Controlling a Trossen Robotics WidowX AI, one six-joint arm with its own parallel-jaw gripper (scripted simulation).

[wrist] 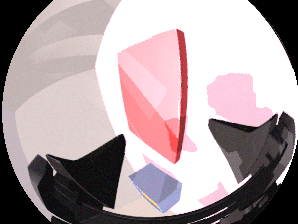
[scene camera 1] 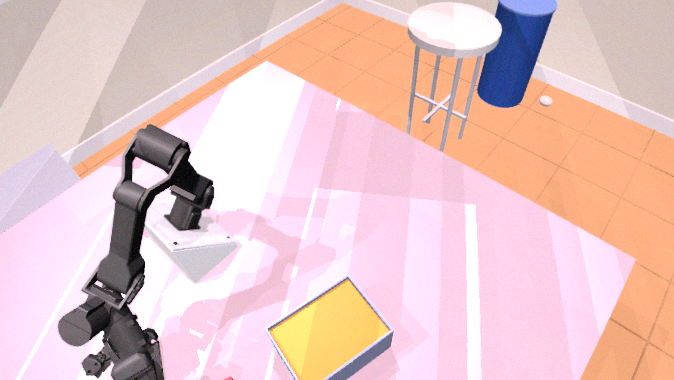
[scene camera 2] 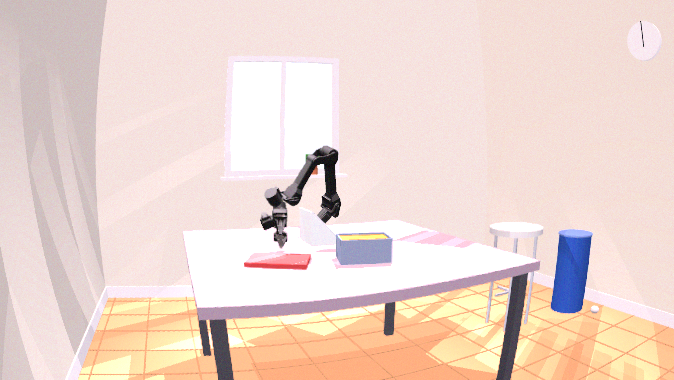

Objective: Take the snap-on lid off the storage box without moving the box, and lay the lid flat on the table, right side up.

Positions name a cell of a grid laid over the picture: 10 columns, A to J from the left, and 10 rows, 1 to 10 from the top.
Labels:
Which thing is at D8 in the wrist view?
My gripper.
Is my gripper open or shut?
Open.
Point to a grey-blue storage box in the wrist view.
F9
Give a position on a grey-blue storage box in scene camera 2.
At F7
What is my gripper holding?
Nothing.

